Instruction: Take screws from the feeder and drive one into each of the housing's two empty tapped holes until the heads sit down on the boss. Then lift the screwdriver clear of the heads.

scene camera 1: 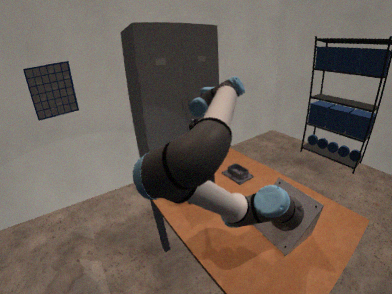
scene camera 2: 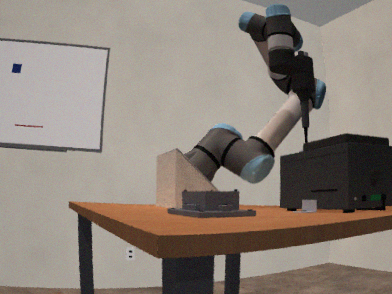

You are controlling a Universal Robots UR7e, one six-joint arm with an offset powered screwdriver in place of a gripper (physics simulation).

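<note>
The grey housing [scene camera 1: 238,172] [scene camera 2: 210,201] sits on its flat base plate on the table. Small dark bumps show at its top corners, but its tapped holes cannot be made out. The black feeder [scene camera 2: 320,175] stands on the right in scene camera 2; the arm hides most of it in scene camera 1. My screwdriver [scene camera 2: 306,141] points straight down, its thin bit tip at the feeder's top edge, well to the right of and above the housing. Whether the tip touches the feeder or bears a screw cannot be told. The arm mostly hides the screwdriver in scene camera 1.
The arm's wedge-shaped base [scene camera 1: 316,220] [scene camera 2: 167,180] stands on the wooden table [scene camera 1: 345,230] [scene camera 2: 120,227] behind the housing in scene camera 2. A small white block [scene camera 2: 309,205] is at the feeder's front. A tall cabinet [scene camera 1: 172,55] and a shelf rack [scene camera 1: 352,41] stand beyond the table.
</note>
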